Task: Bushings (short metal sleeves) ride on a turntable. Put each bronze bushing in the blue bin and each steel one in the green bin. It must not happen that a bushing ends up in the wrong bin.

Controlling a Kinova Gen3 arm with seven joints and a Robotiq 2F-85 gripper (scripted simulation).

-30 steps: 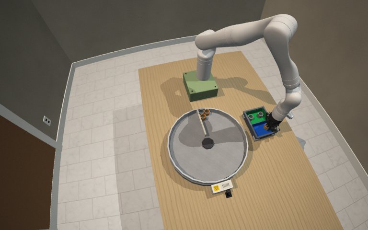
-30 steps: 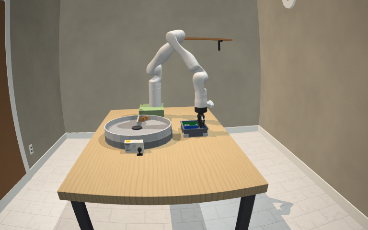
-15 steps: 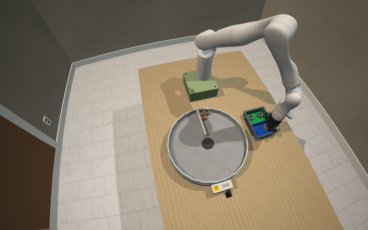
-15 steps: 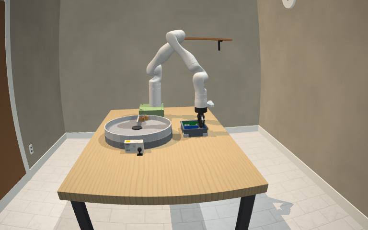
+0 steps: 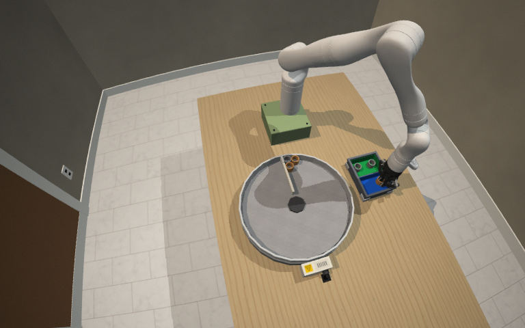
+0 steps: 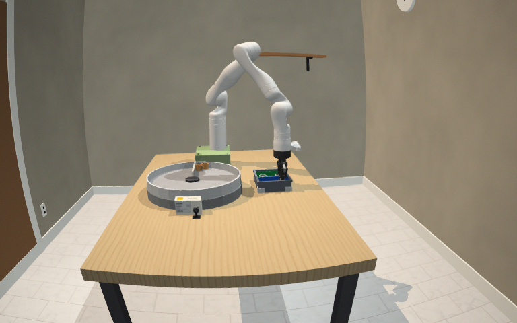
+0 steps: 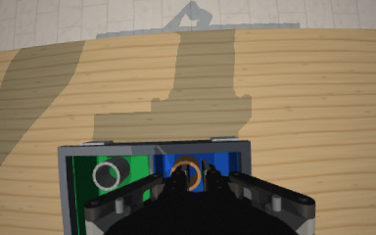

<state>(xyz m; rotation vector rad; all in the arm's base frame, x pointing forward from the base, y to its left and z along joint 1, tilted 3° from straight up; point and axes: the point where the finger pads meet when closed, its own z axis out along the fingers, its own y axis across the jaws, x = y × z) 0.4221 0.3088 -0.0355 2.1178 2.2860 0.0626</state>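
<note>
Right now the blue bin is 40 mm behind my hand, 40 mm to the right of it and 10 mm below it. Also, from my hand: turntable (30 mm ahead, 390 mm to the right, 20 mm above).
</note>
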